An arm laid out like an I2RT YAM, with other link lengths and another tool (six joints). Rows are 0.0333 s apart.
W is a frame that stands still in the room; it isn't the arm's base.
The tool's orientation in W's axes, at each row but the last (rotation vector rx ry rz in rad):
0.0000, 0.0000, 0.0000
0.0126, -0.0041, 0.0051
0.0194, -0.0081, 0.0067
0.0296, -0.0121, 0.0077
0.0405, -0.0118, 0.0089
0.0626, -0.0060, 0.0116
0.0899, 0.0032, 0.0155
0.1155, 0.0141, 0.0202
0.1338, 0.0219, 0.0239
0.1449, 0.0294, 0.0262
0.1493, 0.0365, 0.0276
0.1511, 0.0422, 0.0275
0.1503, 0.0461, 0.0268
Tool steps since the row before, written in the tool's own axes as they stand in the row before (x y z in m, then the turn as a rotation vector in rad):
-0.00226, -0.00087, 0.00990, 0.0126, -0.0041, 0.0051
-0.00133, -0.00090, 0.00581, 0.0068, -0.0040, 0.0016
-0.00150, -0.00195, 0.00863, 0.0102, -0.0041, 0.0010
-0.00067, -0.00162, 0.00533, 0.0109, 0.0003, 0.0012
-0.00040, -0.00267, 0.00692, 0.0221, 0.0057, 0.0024
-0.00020, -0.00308, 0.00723, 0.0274, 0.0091, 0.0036
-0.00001, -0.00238, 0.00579, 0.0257, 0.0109, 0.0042
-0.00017, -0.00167, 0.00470, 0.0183, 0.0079, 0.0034
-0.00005, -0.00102, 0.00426, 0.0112, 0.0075, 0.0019
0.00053, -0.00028, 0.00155, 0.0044, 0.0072, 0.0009
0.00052, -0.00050, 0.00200, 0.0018, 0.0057, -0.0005
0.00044, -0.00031, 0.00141, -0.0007, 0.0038, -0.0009
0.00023, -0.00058, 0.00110, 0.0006, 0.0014, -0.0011
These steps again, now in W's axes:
-0.00226, -0.00087, 0.00990, 0.0126, -0.0041, 0.0051
-0.00135, -0.00098, 0.00579, 0.0068, -0.0040, 0.0016
-0.00156, -0.00213, 0.00858, 0.0102, -0.0041, 0.0010
-0.00072, -0.00178, 0.00527, 0.0109, 0.0003, 0.0013
-0.00046, -0.00295, 0.00680, 0.0220, 0.0058, 0.0029
-0.00020, -0.00353, 0.00702, 0.0273, 0.0092, 0.0043
0.00005, -0.00289, 0.00555, 0.0255, 0.0109, 0.0051
-0.00007, -0.00220, 0.00448, 0.0182, 0.0078, 0.0041
0.00007, -0.00158, 0.00409, 0.0111, 0.0075, 0.0027
0.00058, -0.00049, 0.00148, 0.0043, 0.0071, 0.0018
0.00061, -0.00077, 0.00188, 0.0016, 0.0058, 0.0003
0.00051, -0.00050, 0.00133, -0.0008, 0.0039, -0.0003
0.00030, -0.00073, 0.00099, 0.0005, 0.0016, -0.0009

